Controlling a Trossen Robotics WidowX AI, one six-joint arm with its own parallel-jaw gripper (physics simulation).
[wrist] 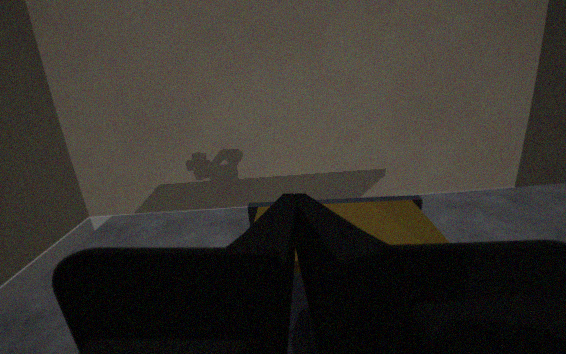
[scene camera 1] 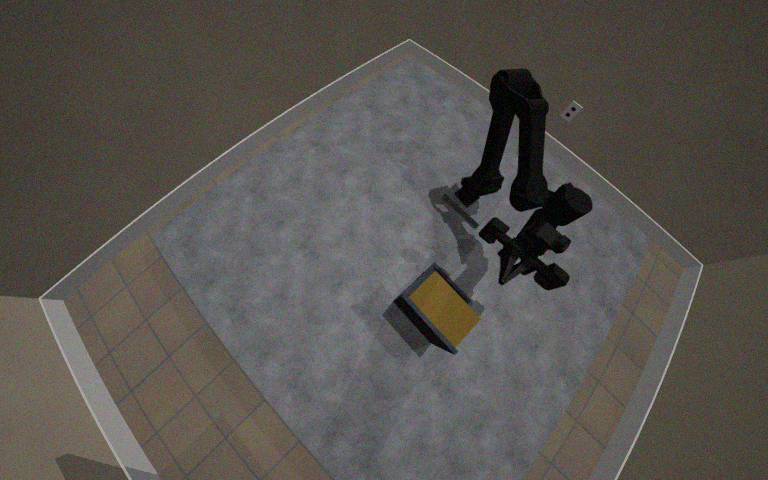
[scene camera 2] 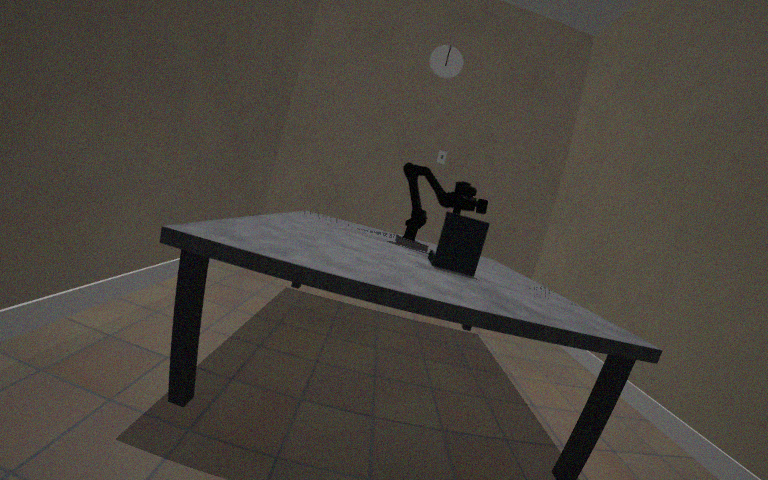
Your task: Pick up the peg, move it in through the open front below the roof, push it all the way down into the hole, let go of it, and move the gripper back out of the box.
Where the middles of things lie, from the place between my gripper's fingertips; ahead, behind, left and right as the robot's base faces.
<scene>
Now: hand 10 cm short of the roof [scene camera 1: 454, 318], 7 cm above it and 2 cm to the left of it. The rest, counted from my hand: back wall [scene camera 2: 462, 238]: 16 cm below, 15 cm ahead, 2 cm to the right; box [scene camera 1: 434, 267]: 17 cm below, 7 cm ahead, 3 cm to the right.
</scene>
